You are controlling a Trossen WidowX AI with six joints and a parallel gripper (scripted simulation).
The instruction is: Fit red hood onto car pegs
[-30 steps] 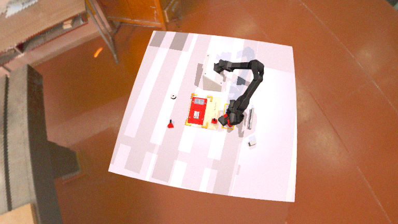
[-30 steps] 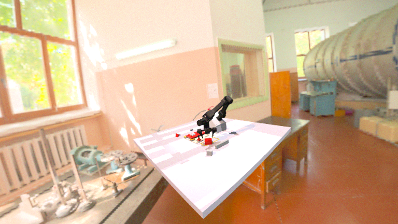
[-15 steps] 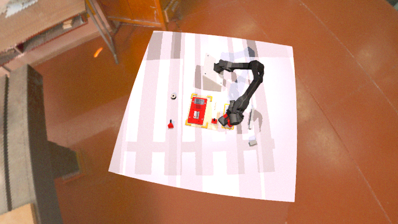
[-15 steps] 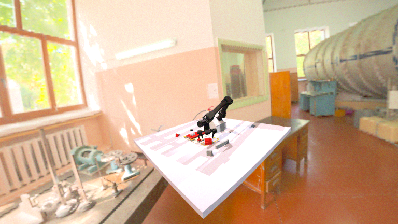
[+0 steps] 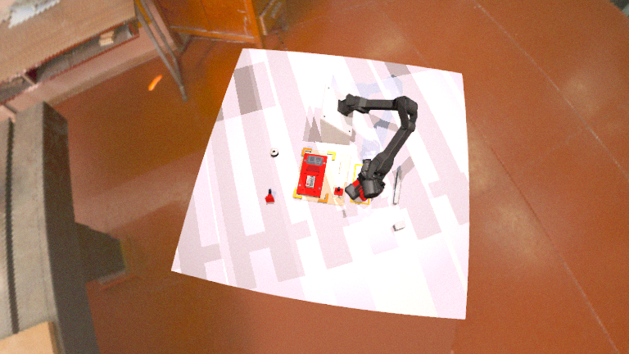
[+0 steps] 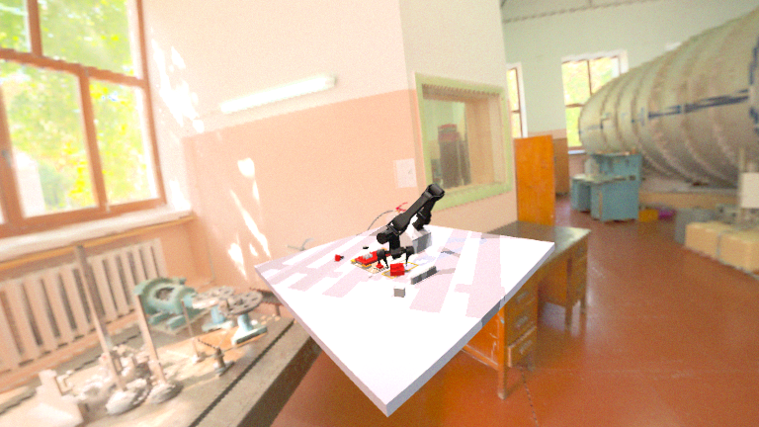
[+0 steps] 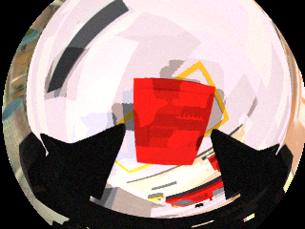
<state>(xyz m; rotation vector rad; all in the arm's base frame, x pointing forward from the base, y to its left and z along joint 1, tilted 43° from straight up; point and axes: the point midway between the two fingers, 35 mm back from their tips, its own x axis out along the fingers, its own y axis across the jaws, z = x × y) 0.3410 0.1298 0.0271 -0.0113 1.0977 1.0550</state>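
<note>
My gripper tip is 10 mm above the red hood. From my gripper tip the other things lie so: grey bar 160 mm to the left, 10 mm behind; then grey block 170 mm ahead, 160 mm to the left; then beige jig 200 mm to the right, 50 mm behind, 10 mm below.
</note>
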